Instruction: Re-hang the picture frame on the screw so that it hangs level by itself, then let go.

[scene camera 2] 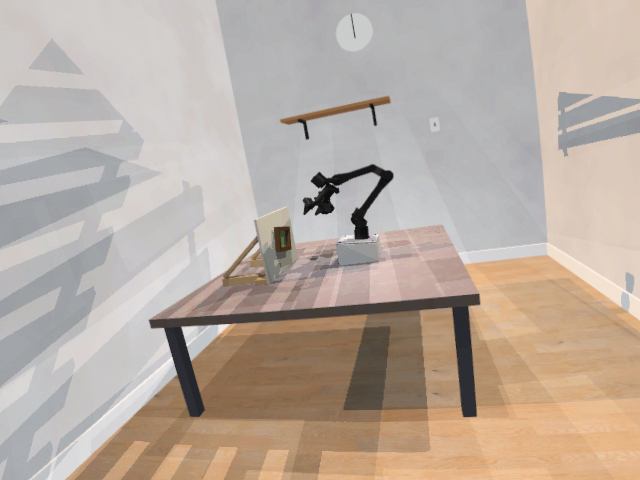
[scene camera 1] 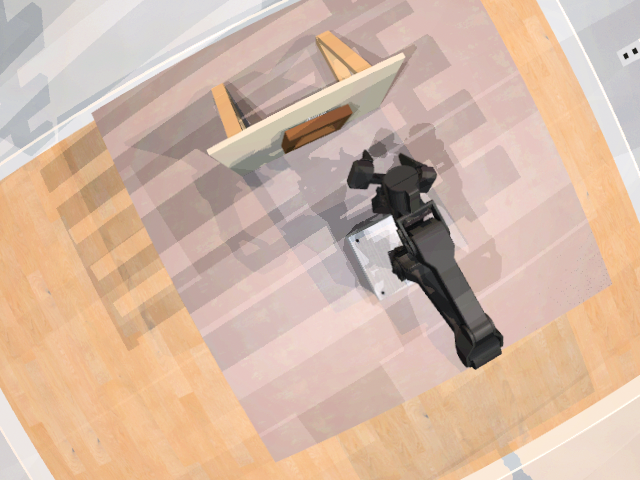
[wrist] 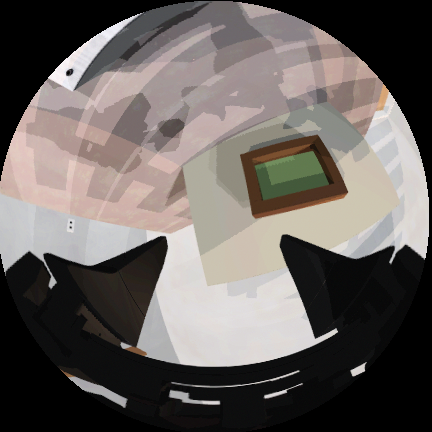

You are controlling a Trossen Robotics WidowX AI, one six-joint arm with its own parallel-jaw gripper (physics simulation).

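Where they show: gripper, fingertip midpoint: [scene camera 2: 309, 214] [scene camera 1: 382, 152] [wrist: 225, 241]; arm's base at its link origin: [scene camera 2: 362, 238] [scene camera 1: 401, 259].
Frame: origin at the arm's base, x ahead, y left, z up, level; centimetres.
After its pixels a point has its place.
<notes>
The brown picture frame [scene camera 1: 317, 122] @[x 39.0, y 11.7, z 12.6 cm] [scene camera 2: 277, 239] @[x 37.7, y 20.6, z 7.7 cm] [wrist: 300, 204] @[x 38.3, y 10.7, z 12.4 cm], with a green picture inside, is against the front face of the upright cream board [scene camera 1: 382, 90] @[x 44.4, y -7.9, z 4.9 cm] [scene camera 2: 266, 232] @[x 38.7, y 27.8, z 13.0 cm] [wrist: 215, 260] @[x 44.2, y -6.6, z 16.1 cm]. It looks tilted against the board's edges, its end on the right in scene camera 1's view being lower. The screw does not show; a small pale mark shows at the frame's upper back edge. My gripper [scene camera 1: 384, 155] @[x 27.1, y 0.2, z 15.6 cm] [scene camera 2: 311, 213] @[x 27.1, y 0.2, z 15.6 cm] [wrist: 225, 241] @[x 27.1, y 0.2, z 15.6 cm] is open and empty. It is raised in front of the board, higher than the frame and apart from both, off toward the board's right end in scene camera 1's view.
Two wooden supports [scene camera 1: 225, 111] @[x 51.9, y 32.9, z 4.5 cm] [scene camera 1: 336, 51] @[x 58.9, y -0.1, z 3.1 cm] brace the board from behind. The arm's light grey base box [scene camera 1: 369, 258] @[x 3.0, y 8.5, z 0.4 cm] [scene camera 2: 357, 253] @[x 0.3, y 10.8, z -5.3 cm] stands on the pinkish table [scene camera 1: 310, 361] @[x -23.9, y 34.5, z -10.5 cm] [scene camera 2: 403, 279] @[x -26.5, y 38.6, z -10.5 cm]. A wall shelf [scene camera 2: 336, 110] and a clock [scene camera 2: 354, 32] are on the wall beyond the table.
</notes>
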